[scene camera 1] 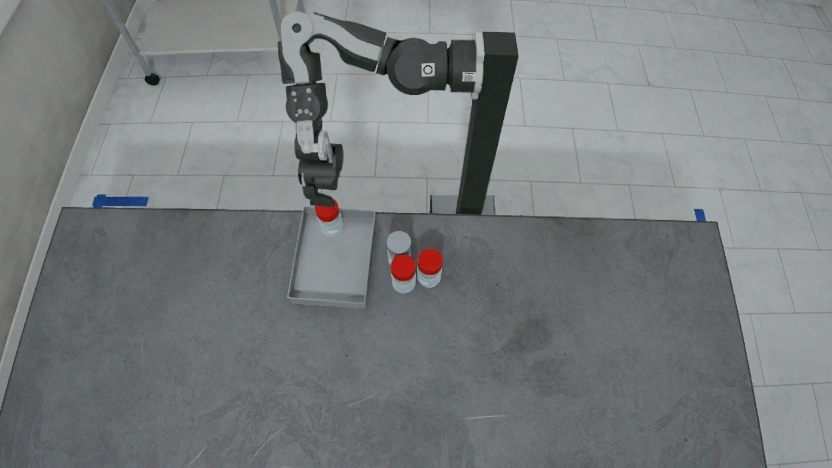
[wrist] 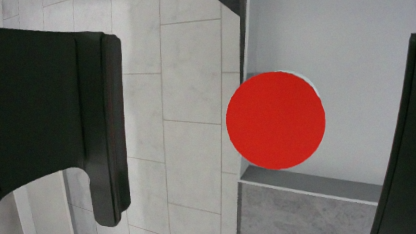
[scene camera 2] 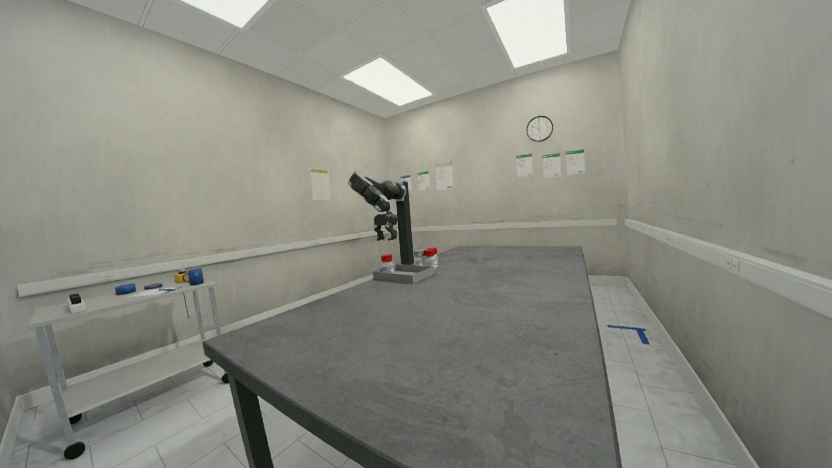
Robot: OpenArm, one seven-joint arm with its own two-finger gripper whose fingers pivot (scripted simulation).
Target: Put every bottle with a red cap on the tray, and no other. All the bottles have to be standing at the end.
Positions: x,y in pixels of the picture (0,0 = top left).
grey tray: scene camera 1; wrist; scene camera 2 400,270
same spot on black post: (scene camera 2: 403,207) = (scene camera 1: 475,109)
same spot on grey tray: (wrist: 354,61) = (scene camera 1: 345,248)
